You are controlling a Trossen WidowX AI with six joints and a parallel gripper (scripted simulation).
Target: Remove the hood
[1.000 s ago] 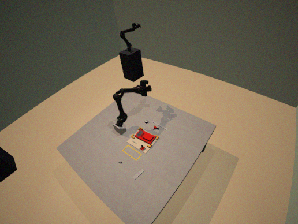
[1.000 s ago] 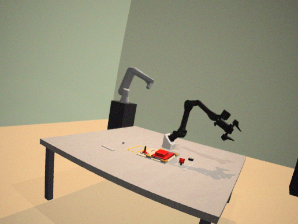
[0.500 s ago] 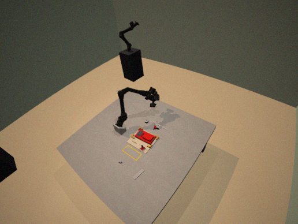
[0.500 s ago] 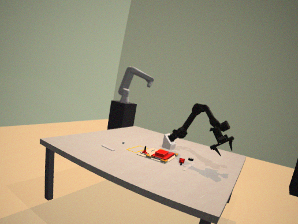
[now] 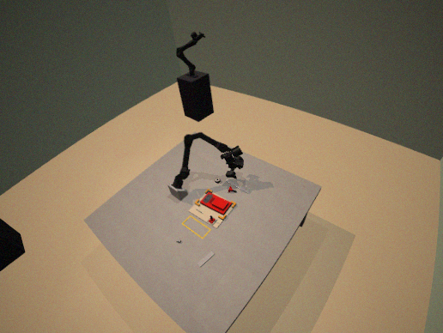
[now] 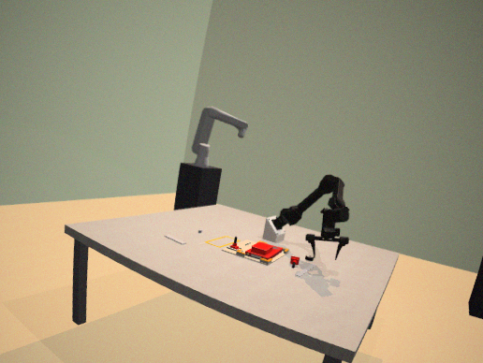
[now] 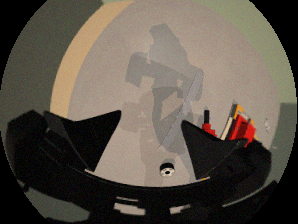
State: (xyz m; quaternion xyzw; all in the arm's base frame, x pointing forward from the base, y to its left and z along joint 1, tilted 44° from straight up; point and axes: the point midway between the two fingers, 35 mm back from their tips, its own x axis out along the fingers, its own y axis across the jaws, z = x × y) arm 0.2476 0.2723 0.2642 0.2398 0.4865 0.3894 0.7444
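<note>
Right now my gripper tip is 27 cm to the left of the hood, 7 cm short of it and 2 cm above it. Also, from my gripper tip: black wheel (11 cm to the right, 11 cm behind, 5 cm below).
</note>
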